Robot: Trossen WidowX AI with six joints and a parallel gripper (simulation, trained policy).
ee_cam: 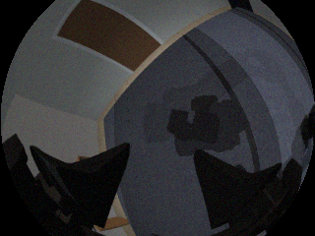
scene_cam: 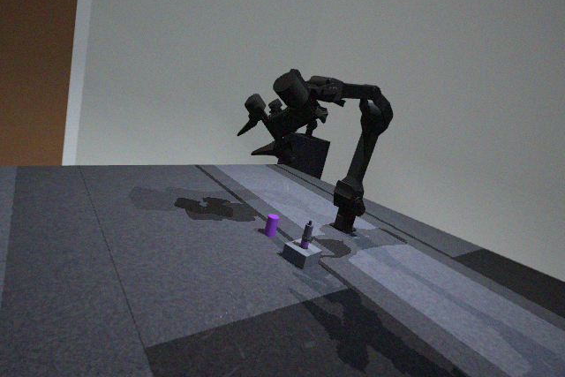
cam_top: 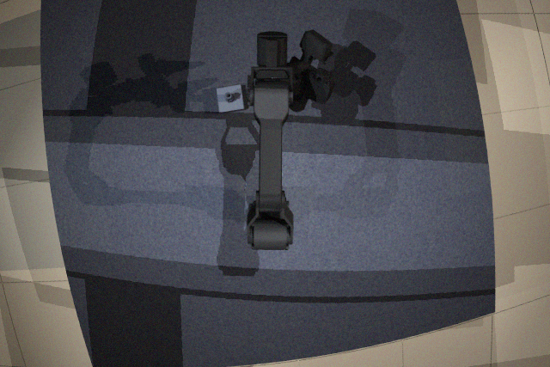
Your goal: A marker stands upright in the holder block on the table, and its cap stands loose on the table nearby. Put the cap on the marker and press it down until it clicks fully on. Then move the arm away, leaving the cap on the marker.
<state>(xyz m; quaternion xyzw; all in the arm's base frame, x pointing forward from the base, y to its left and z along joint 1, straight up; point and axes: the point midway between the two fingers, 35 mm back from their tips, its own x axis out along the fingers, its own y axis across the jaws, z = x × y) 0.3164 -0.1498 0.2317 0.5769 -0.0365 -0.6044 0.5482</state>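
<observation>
Right now the purple cap is 50 mm behind my gripper tip, 110 mm to the left of it and 180 mm below it. The rest, counted from my gripper tip: grey holder block 20 mm behind, 240 mm to the left, 190 mm below.
</observation>
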